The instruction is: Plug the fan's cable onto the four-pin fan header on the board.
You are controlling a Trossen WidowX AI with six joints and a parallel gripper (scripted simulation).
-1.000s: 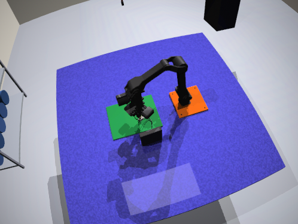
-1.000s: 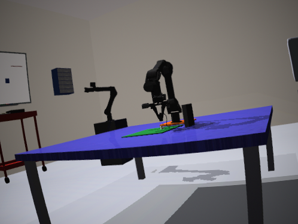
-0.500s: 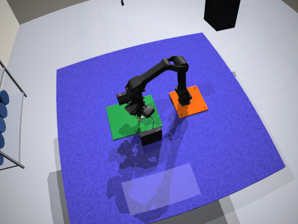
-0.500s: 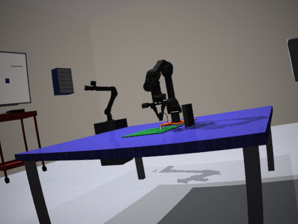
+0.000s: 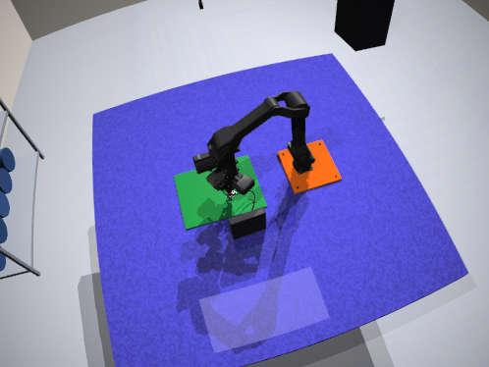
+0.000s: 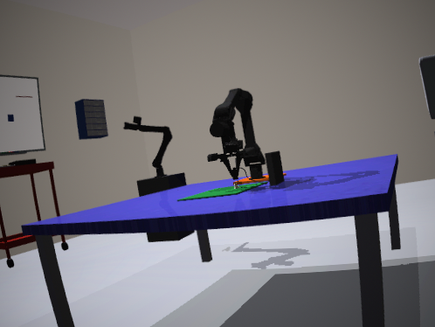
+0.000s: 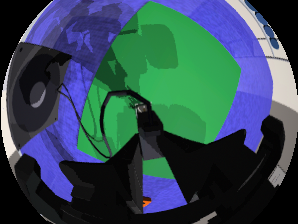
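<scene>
Now: the four-pin header 10 mm ahead of my gripper tip and 50 mm below it. Also, from my gripper tip: black fan 160 mm to the left, 10 mm above; then plug 10 mm ahead, 10 mm above; then green board 40 mm ahead, 30 mm to the right, 60 mm below.
</scene>
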